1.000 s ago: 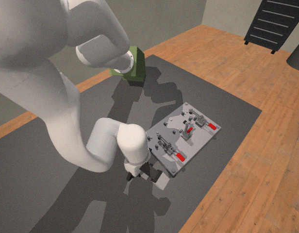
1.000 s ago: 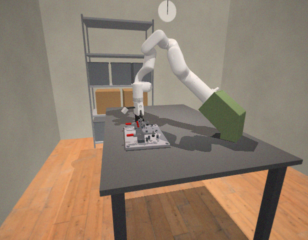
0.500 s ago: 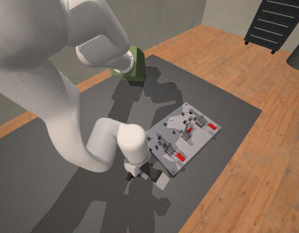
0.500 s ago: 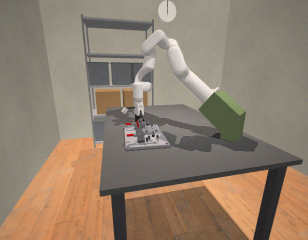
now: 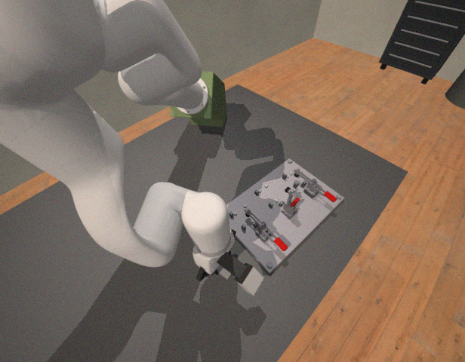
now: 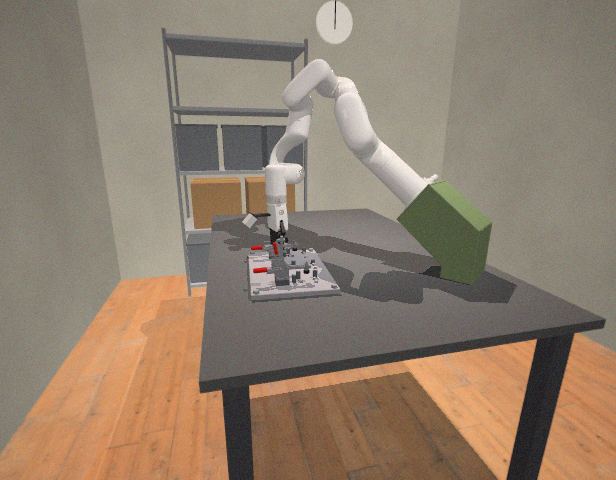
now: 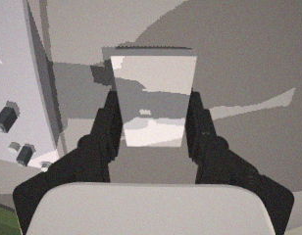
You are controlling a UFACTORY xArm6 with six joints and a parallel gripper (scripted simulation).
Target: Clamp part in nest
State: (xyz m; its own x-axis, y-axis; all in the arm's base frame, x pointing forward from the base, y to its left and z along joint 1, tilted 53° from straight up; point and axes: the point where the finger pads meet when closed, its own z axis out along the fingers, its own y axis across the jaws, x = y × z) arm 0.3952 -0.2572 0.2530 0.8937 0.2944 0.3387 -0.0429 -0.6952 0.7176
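My gripper is now 70 mm short of the fixture plate, 250 mm to the right of it and 10 mm above it. Round my hand: part 20 mm below.
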